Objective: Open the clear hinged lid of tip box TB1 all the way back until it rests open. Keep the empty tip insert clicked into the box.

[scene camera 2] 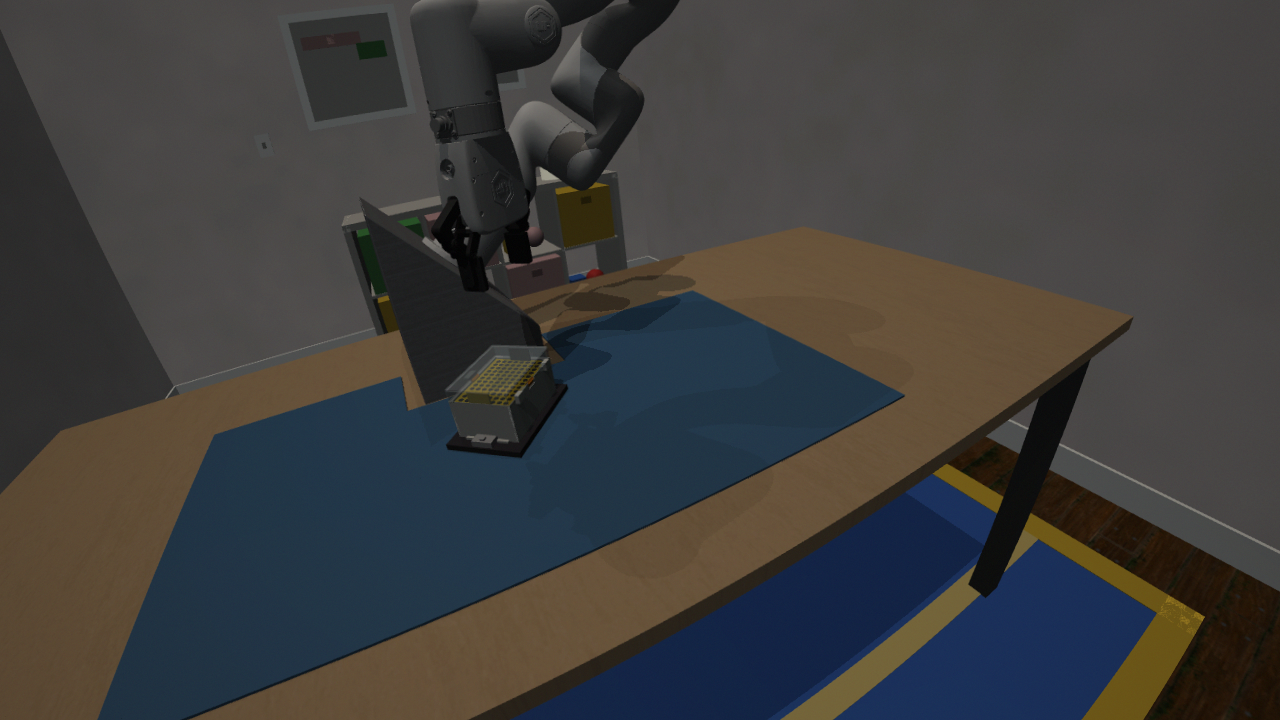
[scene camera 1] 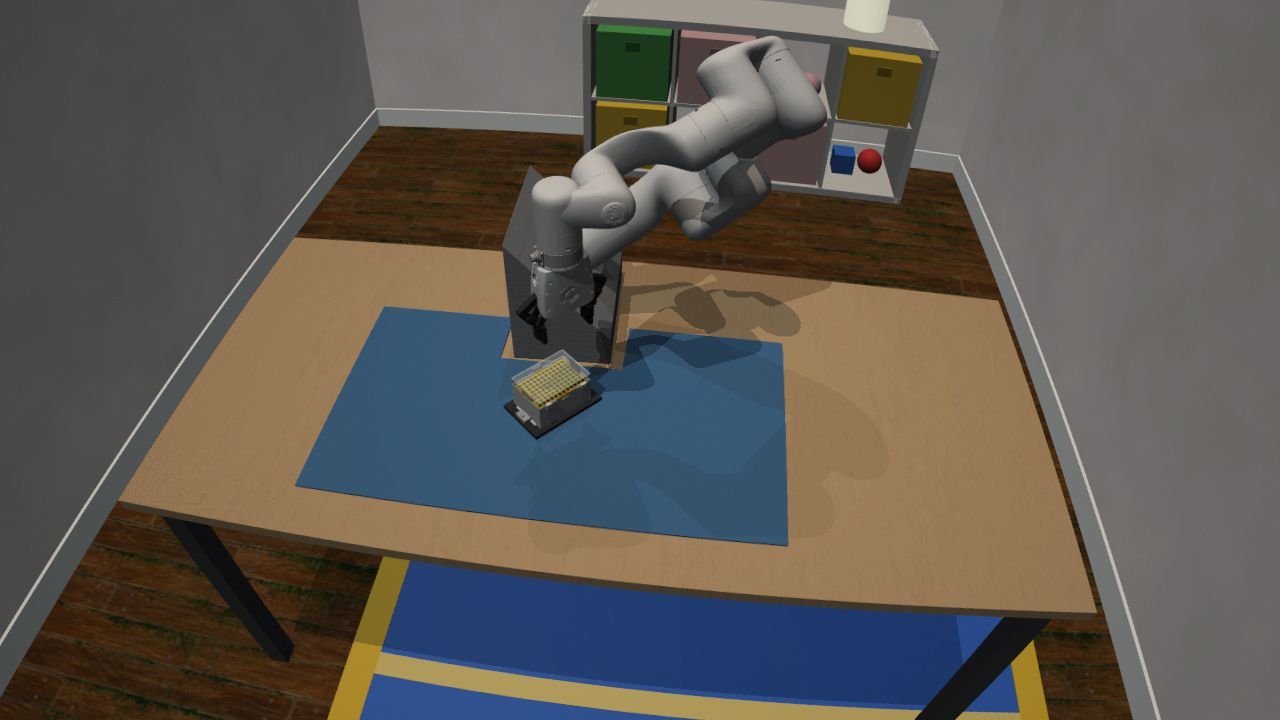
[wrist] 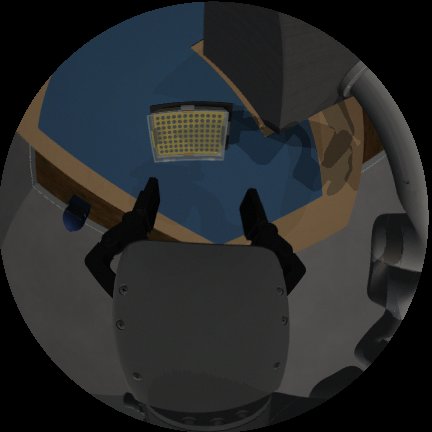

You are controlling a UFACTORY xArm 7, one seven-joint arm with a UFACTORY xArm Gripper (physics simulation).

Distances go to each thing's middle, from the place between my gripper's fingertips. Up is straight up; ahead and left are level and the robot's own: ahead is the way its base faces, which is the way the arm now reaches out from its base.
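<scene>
There is the clear hinged lid (scene camera 2: 501,371), and counted from my hand it is 30 mm to the right of it and 120 mm below it.
</scene>
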